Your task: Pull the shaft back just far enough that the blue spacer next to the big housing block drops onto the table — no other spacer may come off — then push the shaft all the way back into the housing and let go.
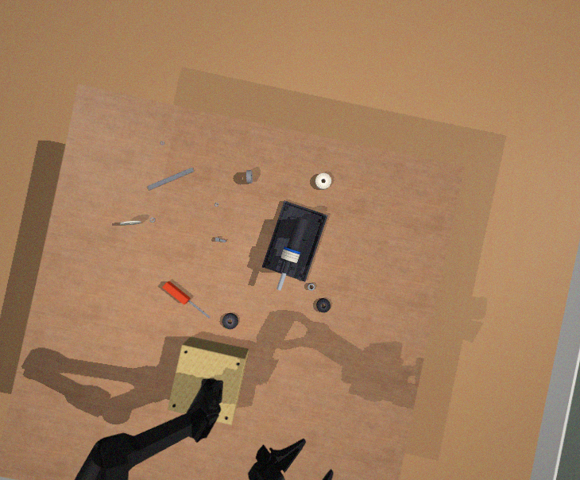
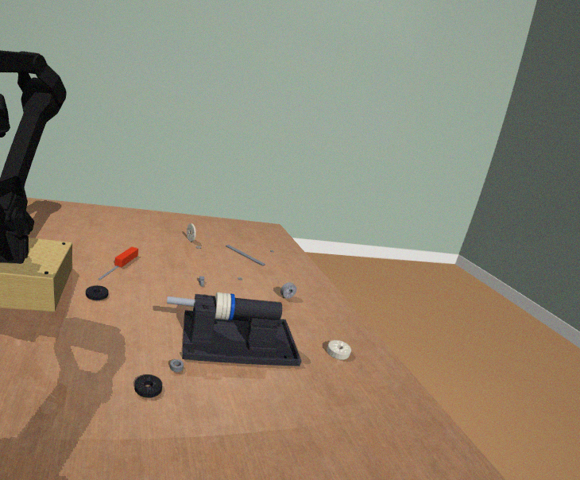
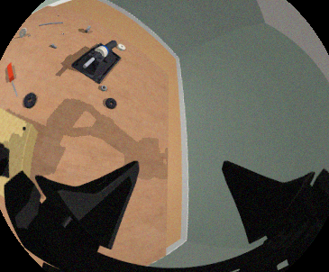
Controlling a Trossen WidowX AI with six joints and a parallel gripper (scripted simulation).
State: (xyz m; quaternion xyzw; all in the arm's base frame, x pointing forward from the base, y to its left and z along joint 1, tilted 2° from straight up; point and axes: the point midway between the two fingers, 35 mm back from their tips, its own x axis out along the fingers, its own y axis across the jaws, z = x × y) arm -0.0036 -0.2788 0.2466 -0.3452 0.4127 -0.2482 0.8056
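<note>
My gripper tip is 38 cm short of the grey shaft, 24 cm above it and 9 cm to the right of it. Also, from my gripper tip: white ring: 65 cm ahead, 31 cm below; then blue spacer: 42 cm ahead, 24 cm below, 8 cm to the left; then red-handled screwdriver: 41 cm to the left, 31 cm below, 23 cm ahead.
</note>
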